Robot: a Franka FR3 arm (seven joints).
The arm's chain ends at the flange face. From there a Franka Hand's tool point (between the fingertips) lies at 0.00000 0.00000 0.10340 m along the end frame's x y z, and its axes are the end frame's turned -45 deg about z.
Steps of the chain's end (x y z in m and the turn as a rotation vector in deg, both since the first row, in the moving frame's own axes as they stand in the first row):
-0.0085 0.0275 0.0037 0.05 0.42 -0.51
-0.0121 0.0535 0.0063 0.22 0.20 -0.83
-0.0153 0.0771 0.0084 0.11 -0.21 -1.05
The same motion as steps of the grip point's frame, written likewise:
-0.0249 0.0139 0.0037 -0.26 0.33 -0.51
-0.0459 0.0292 0.0063 0.01 0.30 -0.83
-0.0655 0.0433 0.0084 0.23 -0.07 -1.05

